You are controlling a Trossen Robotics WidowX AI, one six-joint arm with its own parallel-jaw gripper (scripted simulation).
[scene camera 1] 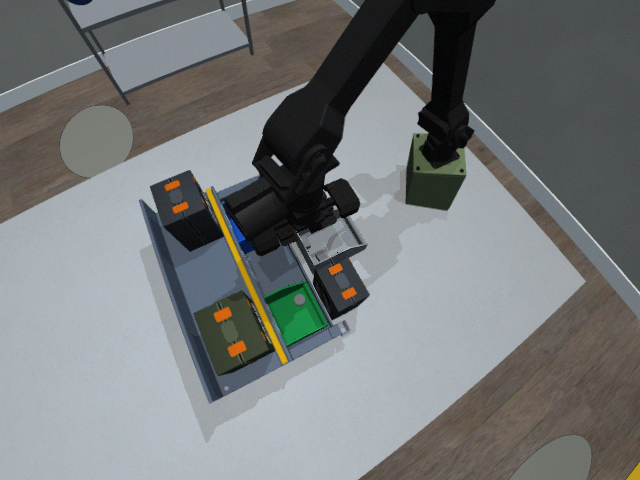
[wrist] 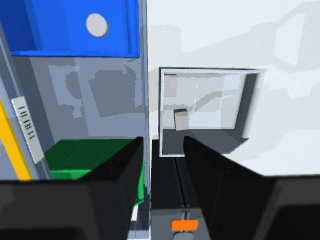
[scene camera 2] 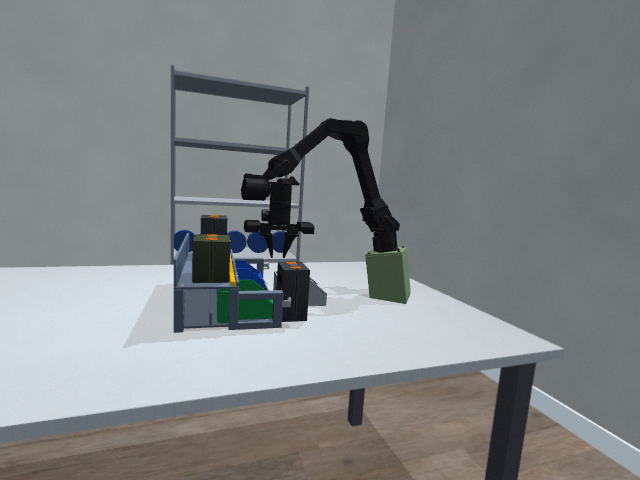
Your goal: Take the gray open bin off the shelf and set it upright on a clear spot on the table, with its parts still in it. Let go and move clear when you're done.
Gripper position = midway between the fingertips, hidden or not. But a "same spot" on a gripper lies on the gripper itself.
Labels:
My gripper shows in scene camera 1, in the wrist view (163, 141) and in scene camera 2. A green bin shows in scene camera 1, in the wrist view and in scene camera 2 (247, 309). The same spot on the green bin: (wrist: 68, 155) is (scene camera 1: 265, 301). One and the same spot on my gripper: (scene camera 1: 286, 235) is (scene camera 2: 265, 228).

